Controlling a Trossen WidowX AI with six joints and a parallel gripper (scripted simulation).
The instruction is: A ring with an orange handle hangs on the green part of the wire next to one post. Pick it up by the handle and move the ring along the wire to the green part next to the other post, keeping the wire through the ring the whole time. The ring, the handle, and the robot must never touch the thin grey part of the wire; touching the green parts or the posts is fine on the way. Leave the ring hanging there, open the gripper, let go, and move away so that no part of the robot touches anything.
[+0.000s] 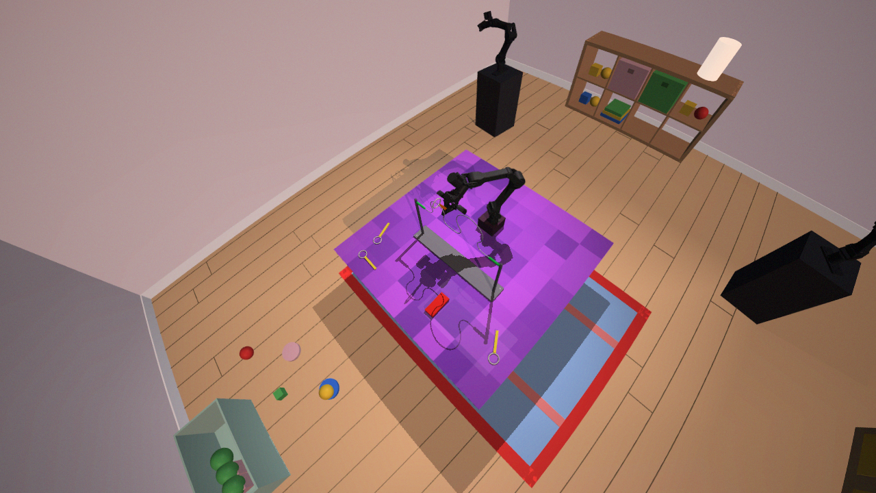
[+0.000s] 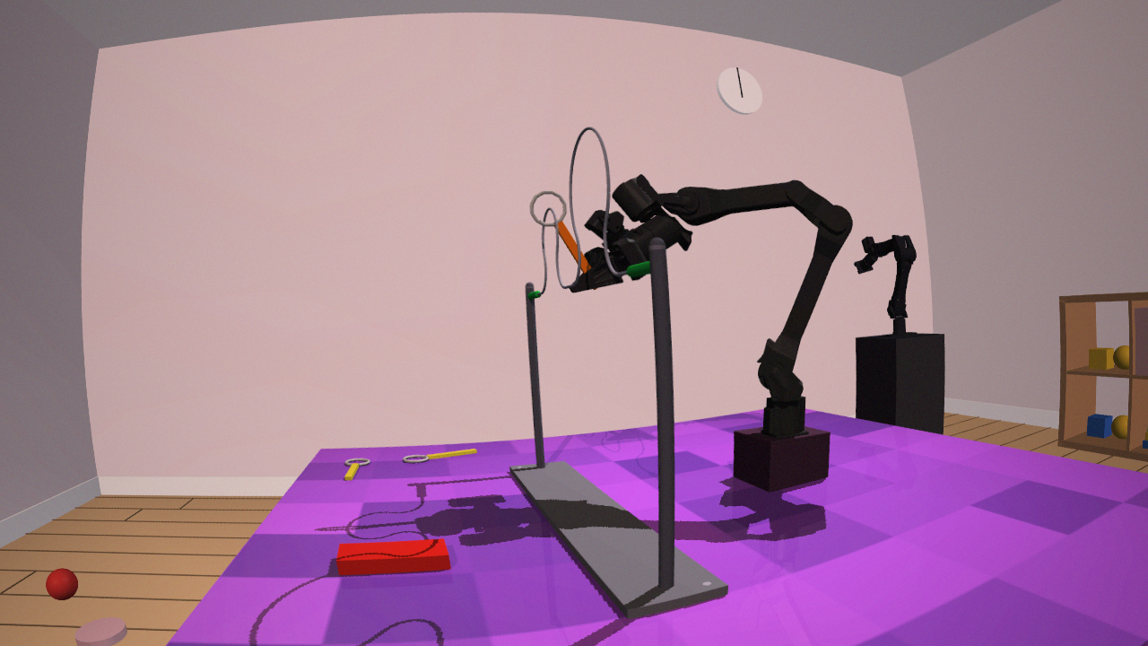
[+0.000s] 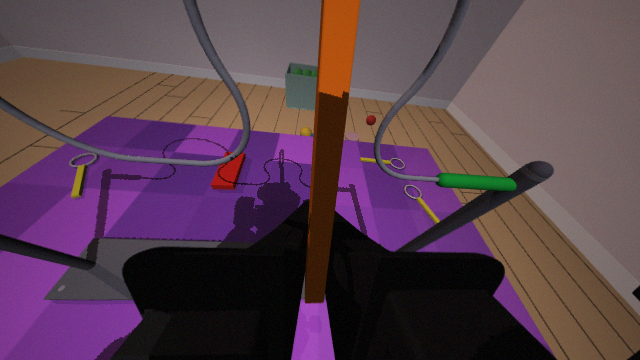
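Now: gripper tip 1 cm short of the ring with orange handle and 9 cm below it. From my gripper tip the other things lie so: red block: 28 cm ahead, 27 cm to the left, 32 cm below.
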